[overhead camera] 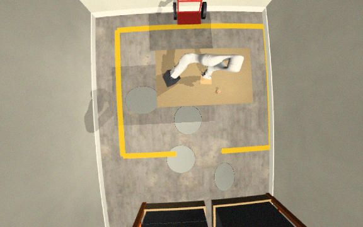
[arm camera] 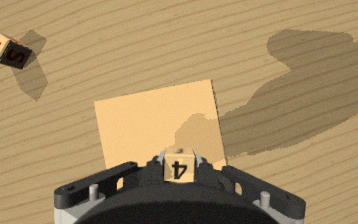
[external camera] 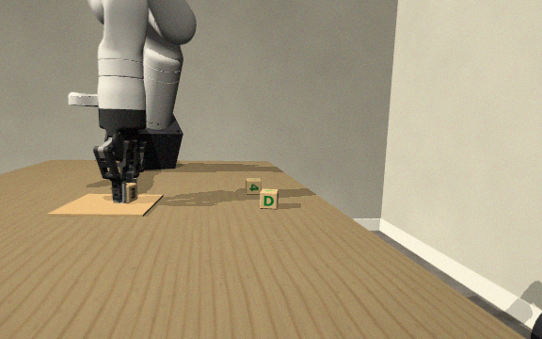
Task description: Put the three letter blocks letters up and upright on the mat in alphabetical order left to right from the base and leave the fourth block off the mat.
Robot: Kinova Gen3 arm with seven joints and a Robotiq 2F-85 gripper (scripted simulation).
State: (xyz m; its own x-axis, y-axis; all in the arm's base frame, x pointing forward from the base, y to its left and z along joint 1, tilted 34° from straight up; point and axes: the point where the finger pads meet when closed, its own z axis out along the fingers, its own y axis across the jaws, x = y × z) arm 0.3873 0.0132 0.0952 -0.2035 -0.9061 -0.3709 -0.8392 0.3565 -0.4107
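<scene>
Right now the tan mat is 20 mm ahead of my hand, 20 mm to the right of it and 20 mm below it.
</scene>
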